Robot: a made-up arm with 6 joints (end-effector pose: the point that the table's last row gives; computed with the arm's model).
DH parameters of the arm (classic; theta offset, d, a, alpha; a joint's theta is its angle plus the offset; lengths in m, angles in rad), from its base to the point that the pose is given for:
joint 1: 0 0.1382 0 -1.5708
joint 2: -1.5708 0 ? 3.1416
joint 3: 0 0 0 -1.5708
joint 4: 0 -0.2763 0 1.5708
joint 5: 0 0.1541 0 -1.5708
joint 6: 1.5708 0 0 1.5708
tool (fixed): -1.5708 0 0 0
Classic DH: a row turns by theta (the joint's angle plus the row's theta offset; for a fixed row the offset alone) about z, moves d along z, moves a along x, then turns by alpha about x.
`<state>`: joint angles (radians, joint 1 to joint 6).
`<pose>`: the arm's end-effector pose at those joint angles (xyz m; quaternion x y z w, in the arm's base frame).
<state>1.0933 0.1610 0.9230 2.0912 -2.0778 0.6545</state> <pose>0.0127 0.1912 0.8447 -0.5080 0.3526 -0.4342 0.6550</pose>
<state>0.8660 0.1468 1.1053 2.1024 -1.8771 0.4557</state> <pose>0.0132 0.1361 0.8606 -0.3795 0.2743 -0.5441 0.6962</pose>
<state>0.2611 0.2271 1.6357 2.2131 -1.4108 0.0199</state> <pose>-0.0060 0.0939 0.8444 -0.1478 -0.0101 -0.8169 0.5574</pose>
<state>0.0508 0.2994 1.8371 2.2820 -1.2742 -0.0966</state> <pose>0.0125 0.1014 0.8238 -0.1265 -0.1012 -0.8821 0.4423</pose>
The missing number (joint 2, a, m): 0.4245
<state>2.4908 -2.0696 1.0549 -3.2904 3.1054 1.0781</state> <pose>0.4244 -0.5147 -0.0830 0.2644 0.7737 0.5484 0.1753</pose>
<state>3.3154 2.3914 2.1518 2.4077 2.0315 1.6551</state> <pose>-0.5538 -0.2134 -0.1377 -0.8471 0.3592 0.1694 0.3531</pose>
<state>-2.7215 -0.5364 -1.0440 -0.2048 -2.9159 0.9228</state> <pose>-0.0700 0.1340 0.3414 0.8408 0.0821 0.2157 0.4897</pose>
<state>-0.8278 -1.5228 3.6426 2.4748 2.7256 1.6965</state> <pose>-0.0579 0.2420 -0.0482 -0.2897 -0.7700 0.2170 0.5255</pose>
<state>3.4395 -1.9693 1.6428 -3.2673 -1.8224 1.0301</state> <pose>0.6459 0.0384 -0.1690 -0.2726 0.7399 0.5335 0.3059</pose>
